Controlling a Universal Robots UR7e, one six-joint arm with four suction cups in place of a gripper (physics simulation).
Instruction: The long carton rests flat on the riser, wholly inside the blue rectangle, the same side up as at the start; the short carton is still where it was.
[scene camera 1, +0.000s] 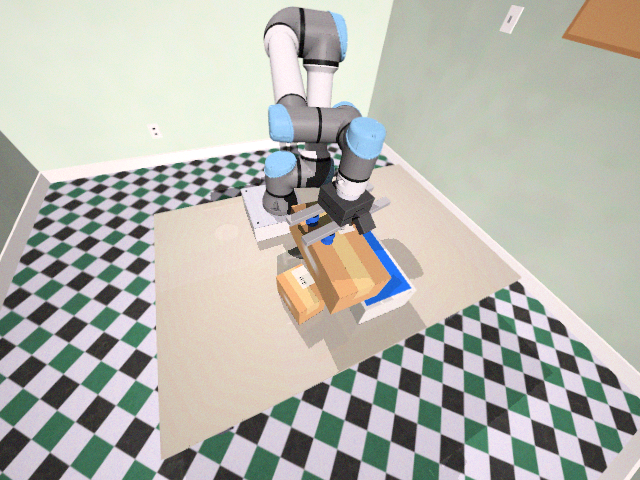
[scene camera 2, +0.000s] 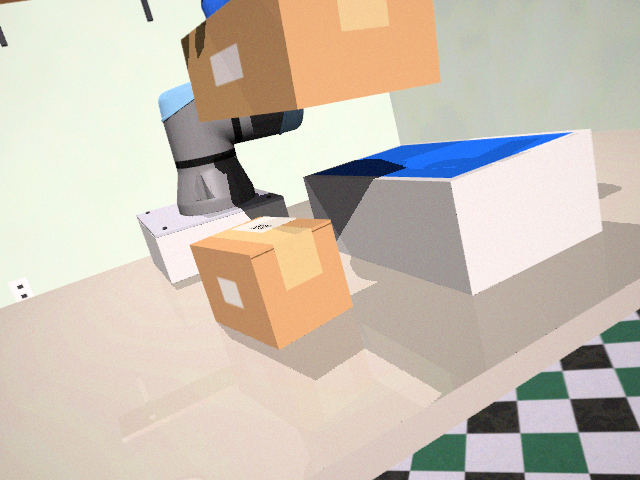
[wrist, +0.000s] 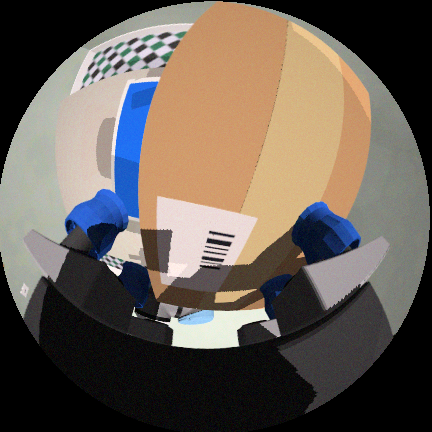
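Pixels of known places: hand, tool point: (wrist: 204, 255); arm's base, link origin: (scene camera 1: 279, 203) (scene camera 2: 218, 203).
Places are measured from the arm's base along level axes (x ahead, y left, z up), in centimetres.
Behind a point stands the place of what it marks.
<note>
The long carton (scene camera 1: 346, 263) @[x 50.9, y -9.1, z 23.2 cm] (scene camera 2: 356, 56) @[x 57.7, y -10.6, z 15.7 cm] (wrist: 215, 125) hangs in the air, roughly level, label side up, under my suction gripper (scene camera 1: 320, 230) (scene camera 2: 211, 6) (wrist: 211, 226) @[x 38.7, y -2.1, z 22.6 cm], whose blue cups are on its top. In scene camera 2 the carton is well above the table and left of the white riser (scene camera 1: 385, 305) @[x 61.0, y 4.6, z 0.0 cm] (scene camera 2: 527, 222) @[x 61.1, y 5.0, z -4.4 cm]. In scene camera 1 it covers part of the blue rectangle (scene camera 1: 391, 268) @[x 52.8, y 15.1, z 2.8 cm] (scene camera 2: 465, 155) @[x 52.6, y 8.2, z 2.8 cm] (wrist: 131, 135) @[x 48.7, y 13.7, z 2.8 cm] on the riser's top. The short carton (scene camera 1: 299, 294) @[x 42.5, y -17.1, z 1.1 cm] (scene camera 2: 271, 279) @[x 47.8, y -19.0, z -2.1 cm] stands on the table beside the riser, label up; it is hidden in the wrist view.
The arm's white base block (scene camera 1: 266, 232) @[x 8.4, y -11.5, z -4.9 cm] (scene camera 2: 180, 253) @[x 8.0, y -13.2, z -4.7 cm] stands on the beige table top (scene camera 1: 217, 335) @[x 35.8, y -44.1, z -9.2 cm] (scene camera 2: 155, 361) @[x 35.1, y -29.2, z -9.2 cm] behind the cartons. The table's edge runs beyond the riser, with checkered floor (scene camera 1: 382, 392) (scene camera 2: 547, 413) past it. Walls stand behind and to the right.
</note>
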